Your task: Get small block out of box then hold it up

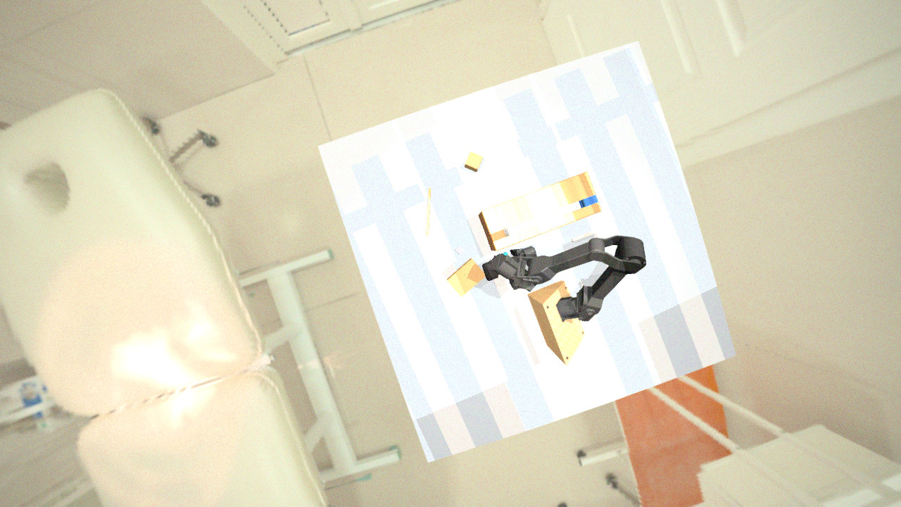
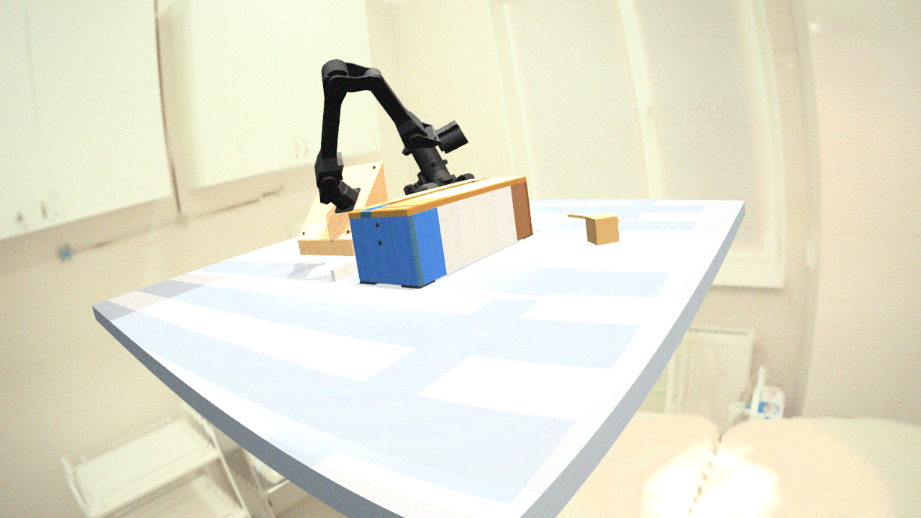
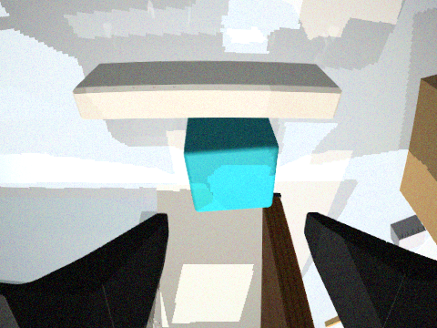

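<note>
Right now my gripper tip is 20 mm past the cyan block and 20 mm above it. From my gripper tip the other things lie so: wooden cube 350 mm ahead, 40 mm to the right, 10 mm below; then thin stick 250 mm ahead, 190 mm to the left, 30 mm below; then long box 50 mm ahead, 160 mm to the right, 20 mm above.
</note>
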